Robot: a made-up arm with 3 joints. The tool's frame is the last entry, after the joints.
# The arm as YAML. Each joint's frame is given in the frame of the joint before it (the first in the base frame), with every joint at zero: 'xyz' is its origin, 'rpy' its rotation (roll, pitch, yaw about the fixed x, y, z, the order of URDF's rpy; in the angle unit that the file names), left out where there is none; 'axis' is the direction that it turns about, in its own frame. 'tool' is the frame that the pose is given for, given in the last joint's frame.
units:
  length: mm
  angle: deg
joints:
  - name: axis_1
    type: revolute
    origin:
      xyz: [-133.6, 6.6, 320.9]
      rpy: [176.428, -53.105, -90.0]
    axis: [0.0, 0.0, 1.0]
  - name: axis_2
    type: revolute
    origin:
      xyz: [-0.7, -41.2, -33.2]
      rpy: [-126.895, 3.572, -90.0]
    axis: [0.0, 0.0, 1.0]
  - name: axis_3
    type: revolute
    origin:
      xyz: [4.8, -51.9, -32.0]
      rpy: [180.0, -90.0, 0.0]
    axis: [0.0, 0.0, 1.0]
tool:
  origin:
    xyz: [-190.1, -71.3, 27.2]
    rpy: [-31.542, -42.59, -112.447]
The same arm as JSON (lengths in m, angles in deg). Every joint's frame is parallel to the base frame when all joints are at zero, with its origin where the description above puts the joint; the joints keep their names.
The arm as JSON. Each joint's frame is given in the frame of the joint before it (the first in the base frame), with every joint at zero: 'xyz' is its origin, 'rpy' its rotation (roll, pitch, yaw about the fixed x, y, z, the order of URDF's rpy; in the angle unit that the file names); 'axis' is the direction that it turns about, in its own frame. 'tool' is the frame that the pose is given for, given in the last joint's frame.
{"units": {"length": "m", "angle": "deg"}, "joints": [{"name": "axis_1", "type": "revolute", "origin": {"xyz": [-0.1336, 0.0066, 0.3209], "rpy": [0.0, 0.0, 0.0]}, "axis": [-0.062299, -0.798182, -0.599186]}, {"name": "axis_2", "type": "revolute", "origin": {"xyz": [0.0432, 0.0249, 0.0178], "rpy": [0.0, 0.0, 0.0]}, "axis": "+z"}, {"name": "axis_3", "type": "revolute", "origin": {"xyz": [0.0048, -0.0519, -0.032], "rpy": [0.0, 0.0, 0.0]}, "axis": "+x"}], "tool": {"origin": {"xyz": [0.0272, 0.0713, -0.1901], "rpy": [42.84, 16.33, 45.16]}}}
